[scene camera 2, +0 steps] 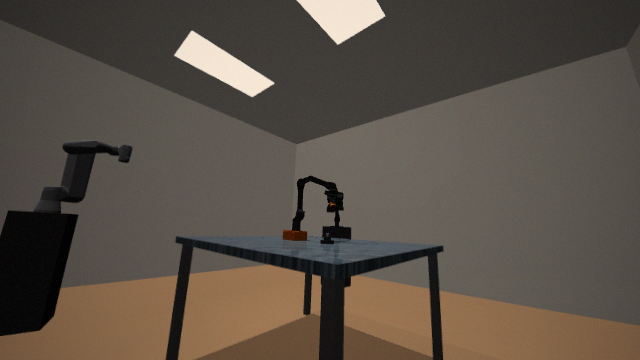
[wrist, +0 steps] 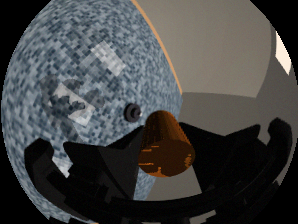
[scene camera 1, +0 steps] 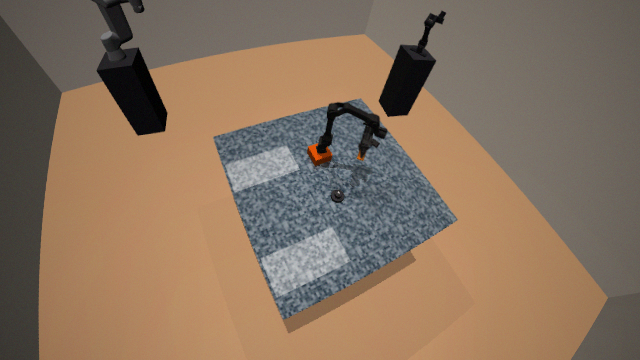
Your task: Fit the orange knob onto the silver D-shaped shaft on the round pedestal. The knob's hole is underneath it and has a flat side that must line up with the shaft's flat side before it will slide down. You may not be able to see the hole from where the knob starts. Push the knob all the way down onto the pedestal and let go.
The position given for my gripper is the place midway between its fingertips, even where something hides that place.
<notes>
My gripper (wrist: 161, 127) holds an orange knob.
</notes>
